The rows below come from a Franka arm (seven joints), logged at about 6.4 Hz.
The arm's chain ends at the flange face. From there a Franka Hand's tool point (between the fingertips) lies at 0.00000 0.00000 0.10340 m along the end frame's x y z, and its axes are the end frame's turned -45 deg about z.
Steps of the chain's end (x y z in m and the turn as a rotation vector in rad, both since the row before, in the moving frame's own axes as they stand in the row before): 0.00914, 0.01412, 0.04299, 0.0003, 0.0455, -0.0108; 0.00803, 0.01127, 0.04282, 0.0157, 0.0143, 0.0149; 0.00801, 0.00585, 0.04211, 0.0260, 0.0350, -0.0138; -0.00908, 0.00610, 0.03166, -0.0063, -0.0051, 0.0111; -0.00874, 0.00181, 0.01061, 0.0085, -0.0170, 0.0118
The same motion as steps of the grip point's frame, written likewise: -0.00016, 0.01973, 0.04288, -0.0320, 0.0324, -0.0108; -0.00010, 0.01356, 0.04280, 0.0010, 0.0212, 0.0149; 0.00599, 0.01043, 0.04201, -0.0064, 0.0431, -0.0138; -0.01157, -0.00202, 0.03166, -0.0008, -0.0081, 0.0111; -0.00807, -0.00677, 0.01059, 0.0180, -0.0060, 0.0118
